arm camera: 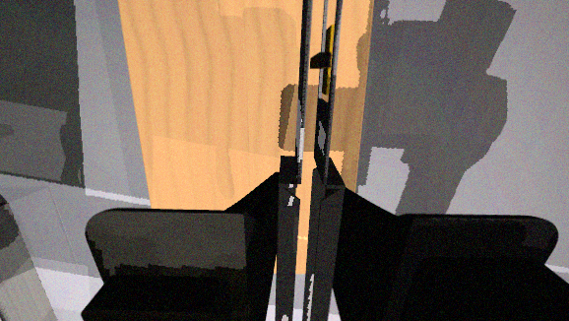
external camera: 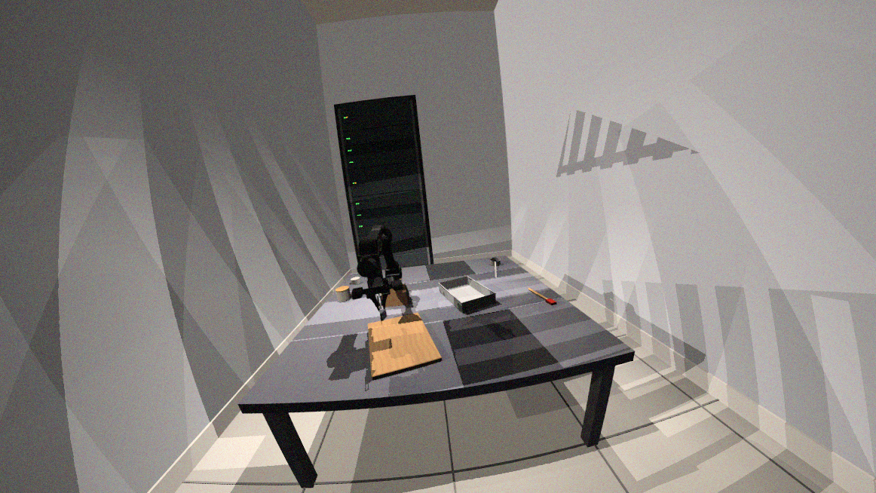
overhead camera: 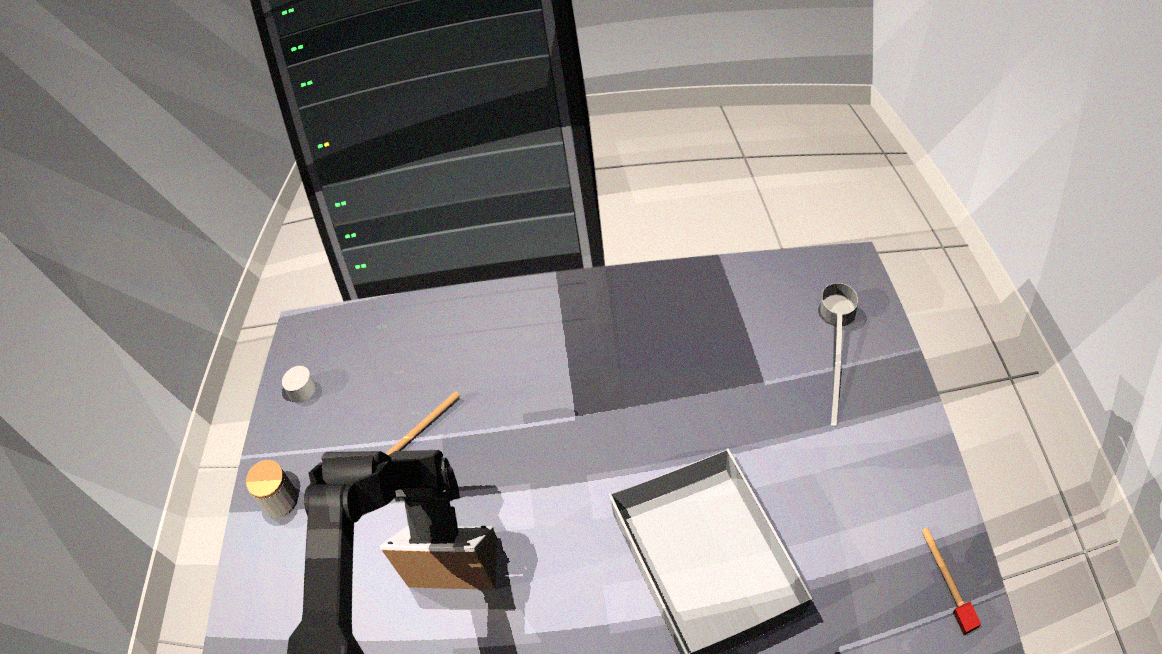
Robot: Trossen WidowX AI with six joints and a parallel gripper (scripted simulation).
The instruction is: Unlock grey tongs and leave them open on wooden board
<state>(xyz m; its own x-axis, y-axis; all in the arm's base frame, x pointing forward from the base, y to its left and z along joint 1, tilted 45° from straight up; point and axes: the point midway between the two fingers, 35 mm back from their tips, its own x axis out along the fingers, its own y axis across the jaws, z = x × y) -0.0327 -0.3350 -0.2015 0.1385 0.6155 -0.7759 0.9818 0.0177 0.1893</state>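
My gripper tip is 140 mm above the wooden board, 40 mm short of it and 10 mm to the right of it. Round my gripper tip: roasting tin: 400 mm ahead, 320 mm to the left, 120 mm below; tan-topped can: 540 mm to the left, 300 mm behind, 120 mm below; white cylinder: 810 mm to the left, 280 mm behind, 130 mm below.
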